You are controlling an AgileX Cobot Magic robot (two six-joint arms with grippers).
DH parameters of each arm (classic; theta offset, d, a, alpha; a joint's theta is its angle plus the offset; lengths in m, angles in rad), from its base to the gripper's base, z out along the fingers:
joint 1: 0 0.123 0 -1.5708
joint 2: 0.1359 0 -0.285 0
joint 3: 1.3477 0 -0.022 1.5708
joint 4: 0 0.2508 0 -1.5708
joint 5: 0 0 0.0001 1.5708
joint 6: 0 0.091 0 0
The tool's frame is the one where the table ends.
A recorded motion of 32 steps. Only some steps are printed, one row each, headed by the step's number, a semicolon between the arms.
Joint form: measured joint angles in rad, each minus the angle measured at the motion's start. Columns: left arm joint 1, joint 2, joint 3, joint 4, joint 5, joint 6; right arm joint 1, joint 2, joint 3, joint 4, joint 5, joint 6.
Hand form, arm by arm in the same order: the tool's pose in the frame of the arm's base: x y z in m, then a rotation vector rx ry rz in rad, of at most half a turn. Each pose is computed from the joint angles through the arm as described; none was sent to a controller.
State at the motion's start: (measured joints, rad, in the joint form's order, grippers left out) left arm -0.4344 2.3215 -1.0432 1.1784 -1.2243 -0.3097; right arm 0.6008 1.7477 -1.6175 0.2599 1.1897 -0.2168
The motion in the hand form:
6: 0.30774 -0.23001 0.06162 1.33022 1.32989 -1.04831; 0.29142 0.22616 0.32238 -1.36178 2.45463 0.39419
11: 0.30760 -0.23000 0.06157 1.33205 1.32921 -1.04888; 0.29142 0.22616 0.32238 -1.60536 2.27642 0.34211
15: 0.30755 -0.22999 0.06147 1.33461 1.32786 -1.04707; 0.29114 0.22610 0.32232 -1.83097 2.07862 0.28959
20: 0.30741 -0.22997 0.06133 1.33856 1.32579 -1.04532; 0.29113 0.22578 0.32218 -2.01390 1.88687 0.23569
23: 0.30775 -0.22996 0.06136 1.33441 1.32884 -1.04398; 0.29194 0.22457 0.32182 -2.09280 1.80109 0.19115
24: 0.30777 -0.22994 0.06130 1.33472 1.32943 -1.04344; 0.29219 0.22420 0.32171 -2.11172 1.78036 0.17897
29: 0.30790 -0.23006 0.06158 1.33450 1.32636 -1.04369; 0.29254 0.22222 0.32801 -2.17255 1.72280 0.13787
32: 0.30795 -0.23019 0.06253 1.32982 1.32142 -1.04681; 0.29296 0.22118 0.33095 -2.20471 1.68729 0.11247
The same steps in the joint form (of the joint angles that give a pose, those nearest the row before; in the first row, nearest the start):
6: 0.0000 0.0000 0.0000 0.0022 0.0000 0.0042; 0.0000 -0.0011 0.0000 0.0000 0.0114 -0.2495
11: 0.0000 0.0000 0.0000 0.0039 0.0000 0.0042; 0.0000 -0.0011 0.0000 0.0000 0.0114 -0.4650
15: 0.0000 0.0000 0.0000 0.0049 0.0009 0.0064; 0.0000 -0.0010 0.0000 0.0011 0.0145 -0.6806
20: 0.0000 0.0000 0.0000 0.0070 0.0018 0.0089; 0.0000 -0.0010 0.0000 -0.0024 0.0166 -0.8712
23: 0.0000 0.0000 0.0000 0.0031 0.0028 0.0080; 0.0000 -0.0011 0.0000 -0.0200 0.0167 -0.9520
24: 0.0000 0.0000 0.0000 0.0031 0.0035 0.0080; 0.0000 -0.0010 0.0000 -0.0254 0.0167 -0.9712
29: 0.0000 0.0000 -0.0008 0.0031 0.0017 0.0090; 0.0000 -0.0008 -0.0276 -0.0500 0.0488 -1.0199
32: 0.0000 -0.0011 -0.0008 0.0010 -0.0041 0.0090; 0.0000 -0.0008 -0.0403 -0.0639 0.0611 -1.0494

